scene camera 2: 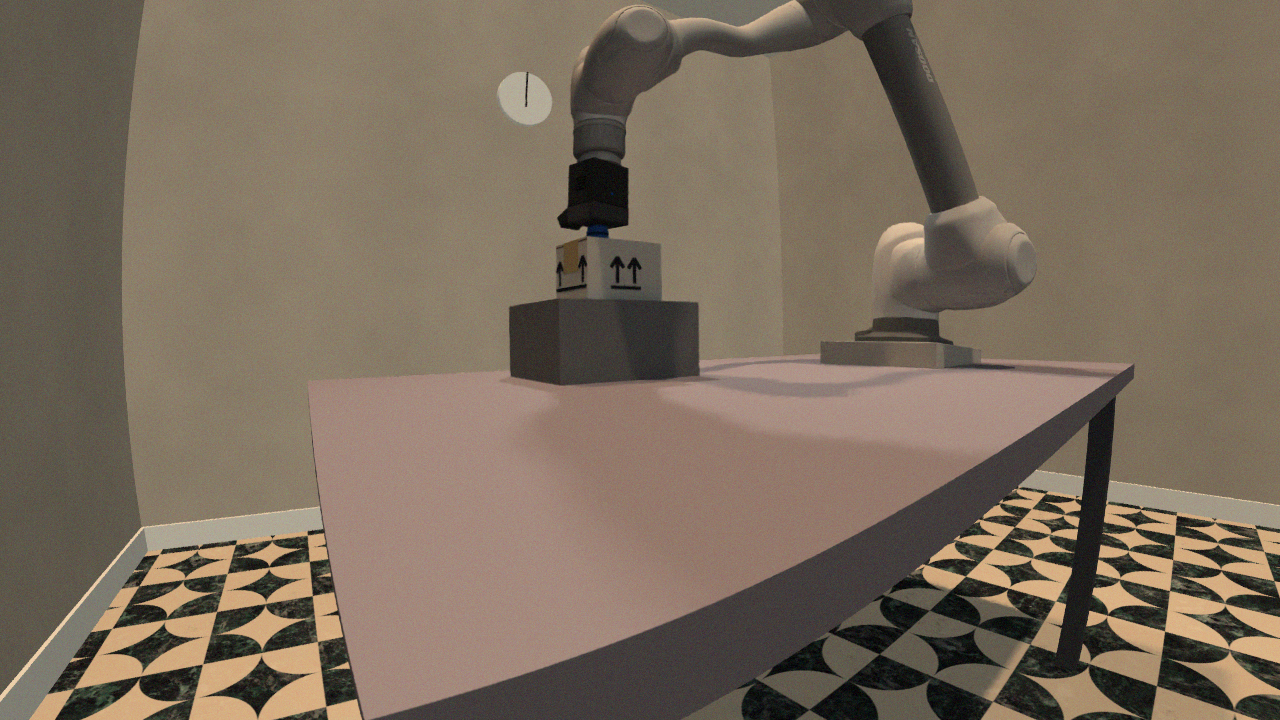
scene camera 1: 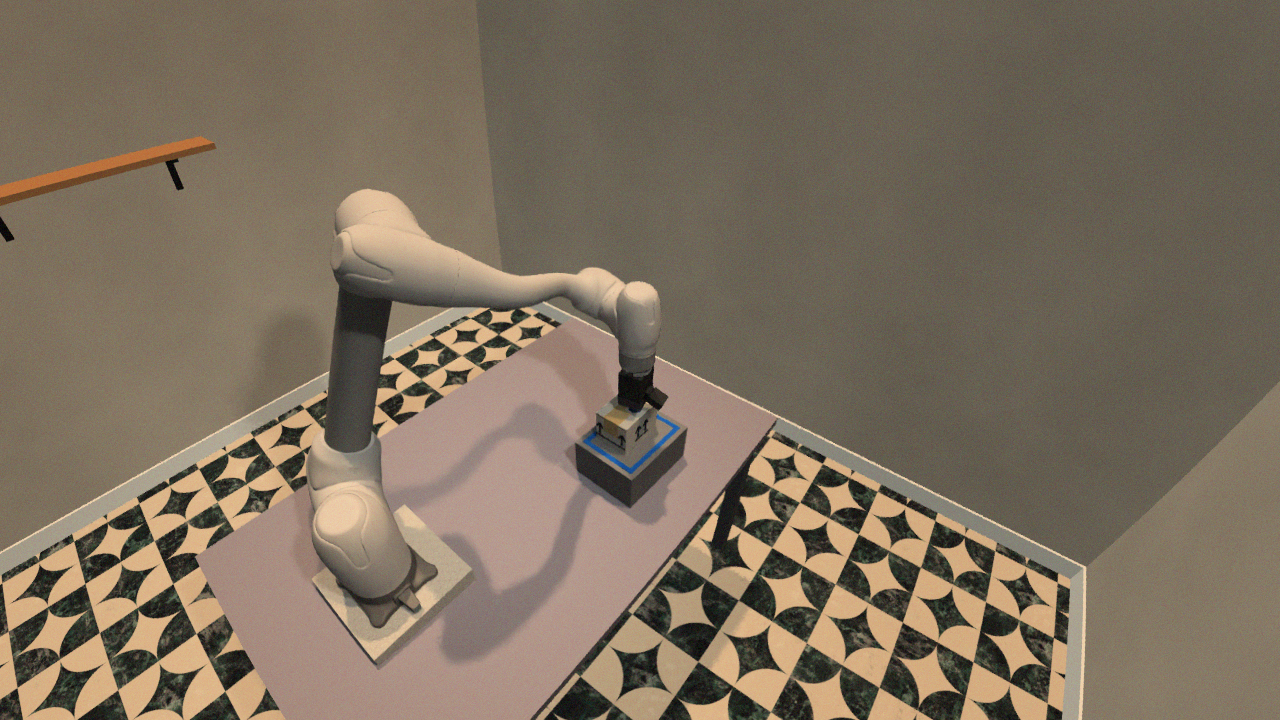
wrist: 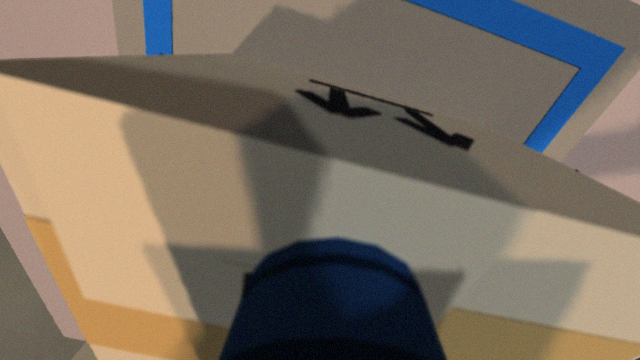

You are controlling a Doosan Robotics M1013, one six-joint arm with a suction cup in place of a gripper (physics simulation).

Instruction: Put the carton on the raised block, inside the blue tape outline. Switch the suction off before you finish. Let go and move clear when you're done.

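Seen in the pictures: hand, its tool point: [scene camera 1: 634, 411] [wrist: 332, 260]; arm's base, origin of its link: [scene camera 2: 904, 345] [scene camera 1: 387, 577].
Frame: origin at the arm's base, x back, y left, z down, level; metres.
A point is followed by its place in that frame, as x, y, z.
Note:
The white carton [scene camera 1: 613, 433] @[-0.601, -0.207, -0.138] [scene camera 2: 630, 268] @[-0.664, -0.150, -0.131] [wrist: 375, 200], with black arrows and an orange tape strip, sits upright and flat on the grey raised block [scene camera 1: 605, 472] @[-0.548, -0.223, -0.040] [scene camera 2: 617, 344] @[-0.711, -0.121, -0.014] [wrist: 380, 40] @[-0.671, -0.273, -0.079]. The blue tape outline [scene camera 1: 607, 455] @[-0.571, -0.211, -0.080] [wrist: 505, 20] @[-0.619, -0.293, -0.080] runs around the carton's visible sides with bare block top between them; part of it is hidden behind the carton. My suction cup [scene camera 1: 636, 409] @[-0.680, -0.218, -0.165] [scene camera 2: 597, 231] [wrist: 335, 300] is at the middle of the carton's top, touching it or nearly so. The carton rests on the block by itself, and the cup looks released.
The pink table [scene camera 1: 501, 447] @[-0.481, 0.123, 0.041] [scene camera 2: 465, 501] @[-1.090, 0.305, 0.041] bears the block and the arm's base plate [scene camera 1: 447, 573] @[-0.099, -0.106, -0.007] [scene camera 2: 881, 353] @[-0.148, 0.013, 0.014]. Grey walls stand behind the table. An orange rail [scene camera 1: 107, 168] is on the wall at the left in scene camera 1, and a round clock [scene camera 2: 525, 98] hangs in scene camera 2.

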